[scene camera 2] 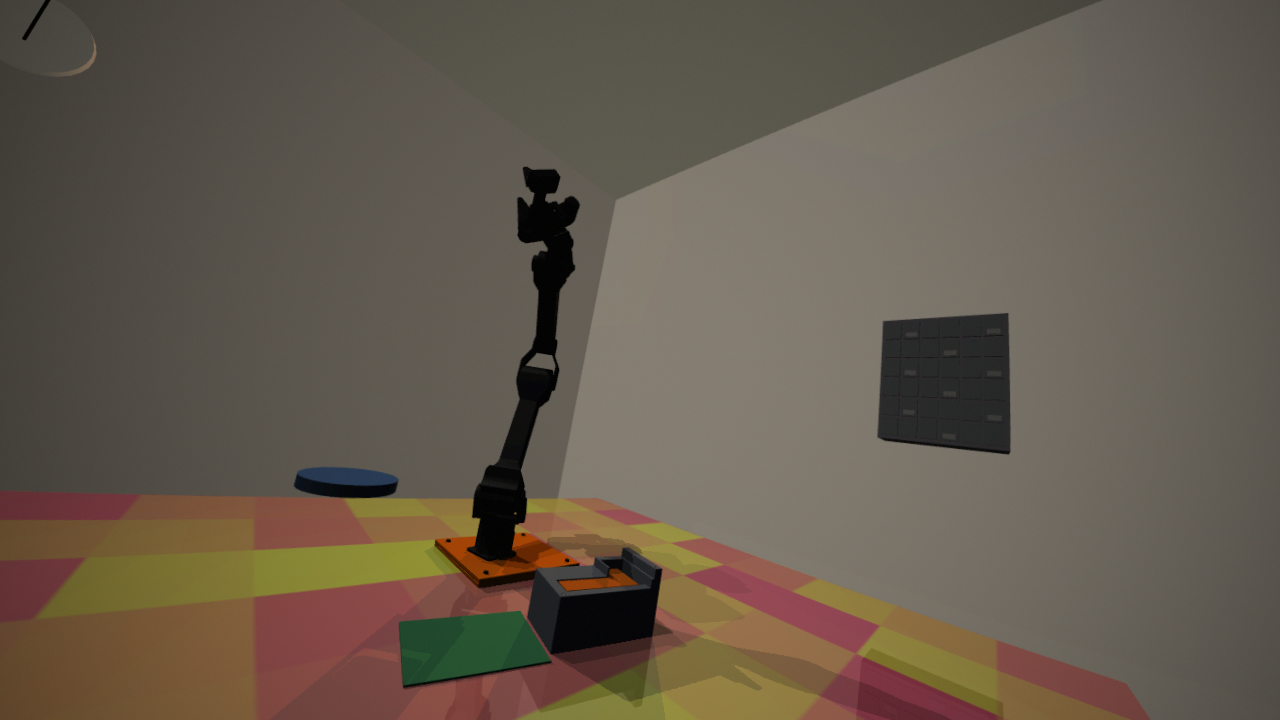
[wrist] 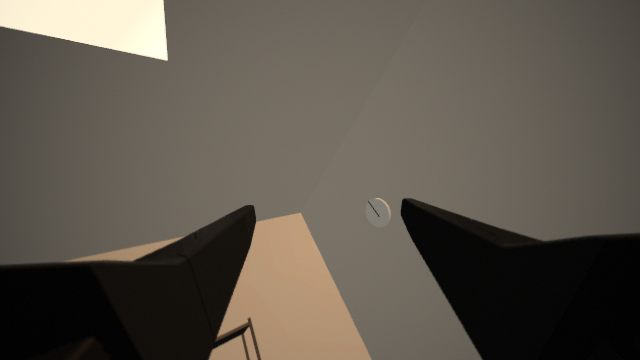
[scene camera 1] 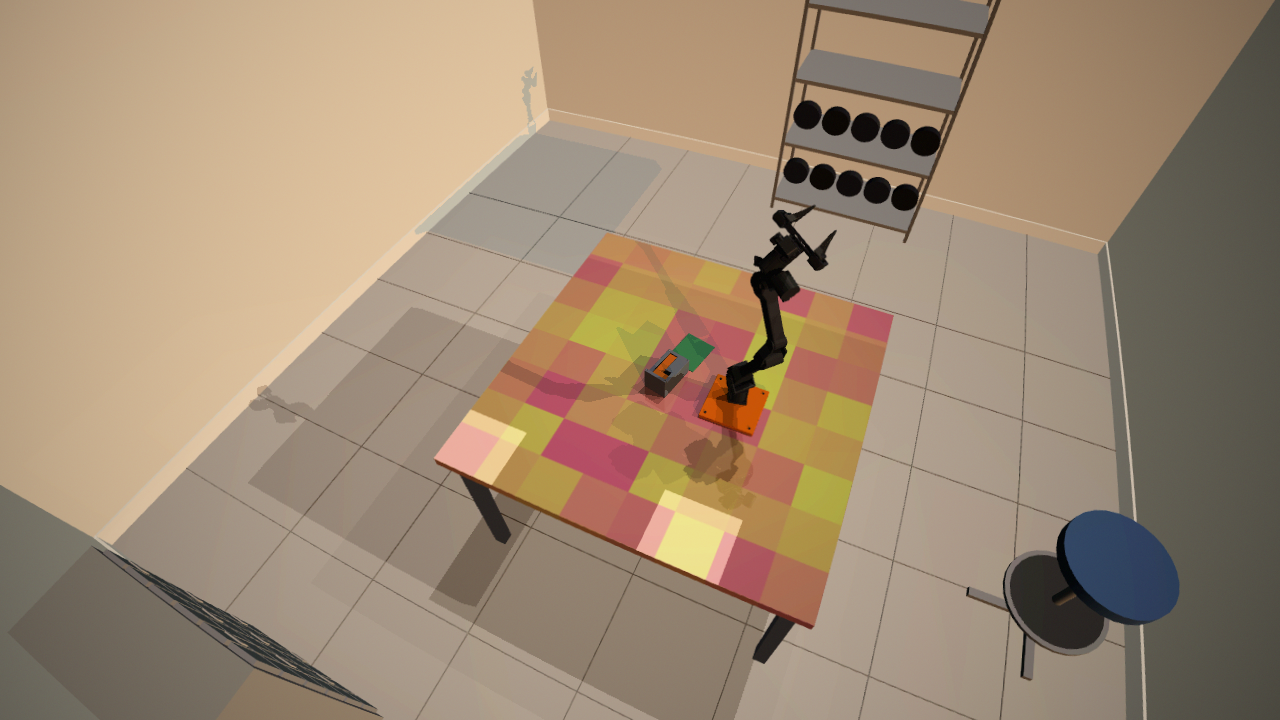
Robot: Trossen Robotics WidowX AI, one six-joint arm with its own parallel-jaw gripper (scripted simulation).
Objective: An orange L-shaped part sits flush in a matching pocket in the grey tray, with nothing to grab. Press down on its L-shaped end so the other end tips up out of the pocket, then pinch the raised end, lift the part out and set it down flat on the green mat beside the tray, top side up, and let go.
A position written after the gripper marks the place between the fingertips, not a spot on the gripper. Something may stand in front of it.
The gripper (scene camera 2: 521, 183) is open, holding nothing. Further things: an orange L-shaped part (scene camera 2: 616, 578) and a green mat (scene camera 1: 694, 349).
The gripper also shows in the wrist view (wrist: 329, 209) and in scene camera 1 (scene camera 1: 825, 217). The wrist view misses the orange L-shaped part: it is out of frame.
